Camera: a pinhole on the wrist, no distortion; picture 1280 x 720 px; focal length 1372.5 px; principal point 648.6 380.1 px. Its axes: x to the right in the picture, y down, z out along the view. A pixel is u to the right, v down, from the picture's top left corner.
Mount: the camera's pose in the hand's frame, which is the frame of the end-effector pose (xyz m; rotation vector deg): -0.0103 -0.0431 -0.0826 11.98 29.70 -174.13
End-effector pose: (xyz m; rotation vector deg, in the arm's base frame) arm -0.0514 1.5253 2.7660 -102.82 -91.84 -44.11
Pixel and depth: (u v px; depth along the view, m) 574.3 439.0 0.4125
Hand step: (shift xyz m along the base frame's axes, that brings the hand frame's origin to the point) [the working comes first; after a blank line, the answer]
In the camera's frame: -0.0223 0.0177 0.4125

-0.1913 0.2208 -0.2121
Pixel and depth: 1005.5 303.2 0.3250
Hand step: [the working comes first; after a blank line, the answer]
In the camera's frame: 0.0845 -0.0182 0.3250

-0.1436 0.0882 -0.2344
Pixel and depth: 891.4 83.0 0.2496
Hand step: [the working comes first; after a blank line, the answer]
In the camera's frame: 0.0442 -0.0540 0.2496

-0.0807 0.0727 -0.1681
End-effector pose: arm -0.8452 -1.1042 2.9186 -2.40 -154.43 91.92
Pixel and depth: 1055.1 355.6 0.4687
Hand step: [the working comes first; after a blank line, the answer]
In the camera's frame: 0.1388 -0.0084 0.4687

0.1965 -0.3958 0.0122
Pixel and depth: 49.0 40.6 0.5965
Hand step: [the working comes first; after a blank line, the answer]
In the camera's frame: -0.2606 -0.1475 0.5965

-0.1744 -0.5335 -0.1846
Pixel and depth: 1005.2 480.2 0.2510
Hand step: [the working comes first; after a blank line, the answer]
In the camera's frame: 0.0652 0.0183 0.2510

0.0993 -0.1923 0.0639
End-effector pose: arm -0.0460 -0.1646 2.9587 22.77 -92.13 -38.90
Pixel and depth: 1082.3 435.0 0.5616
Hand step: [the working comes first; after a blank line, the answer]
In the camera's frame: 0.1775 0.0225 0.5616

-0.3939 0.0409 -0.3760
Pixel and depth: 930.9 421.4 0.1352
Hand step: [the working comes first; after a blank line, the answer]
In the camera's frame: 0.0278 0.0041 0.1352

-0.0410 -0.0300 -0.1023
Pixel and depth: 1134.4 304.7 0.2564
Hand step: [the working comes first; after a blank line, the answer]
In the camera's frame: 0.0908 -0.0141 0.2564

-0.1397 0.0209 -0.1837
